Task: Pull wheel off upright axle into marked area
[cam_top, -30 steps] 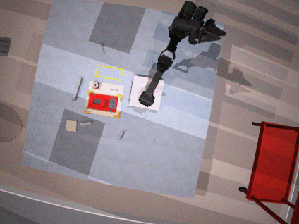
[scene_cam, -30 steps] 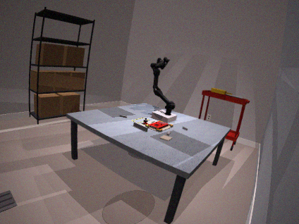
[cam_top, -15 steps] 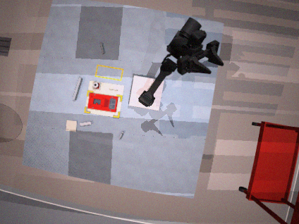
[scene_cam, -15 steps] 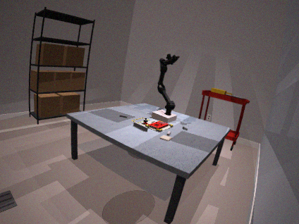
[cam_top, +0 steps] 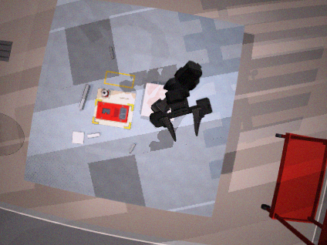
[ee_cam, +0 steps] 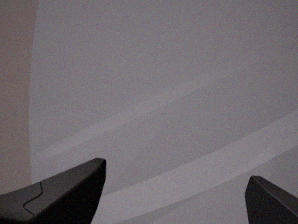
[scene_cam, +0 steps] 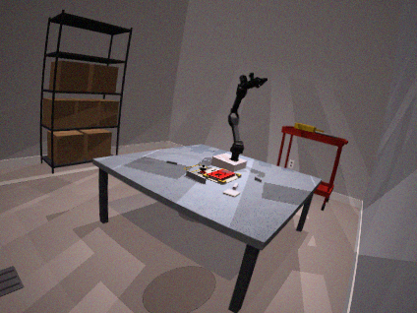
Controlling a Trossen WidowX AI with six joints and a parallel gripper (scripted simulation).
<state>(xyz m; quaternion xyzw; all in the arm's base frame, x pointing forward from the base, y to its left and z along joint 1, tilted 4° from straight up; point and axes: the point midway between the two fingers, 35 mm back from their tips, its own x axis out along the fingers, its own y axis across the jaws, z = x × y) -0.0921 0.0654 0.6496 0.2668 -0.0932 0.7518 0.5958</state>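
Right now the wheel is 68 cm below my gripper tip, 43 cm ahead of it and 23 cm to the right of it.
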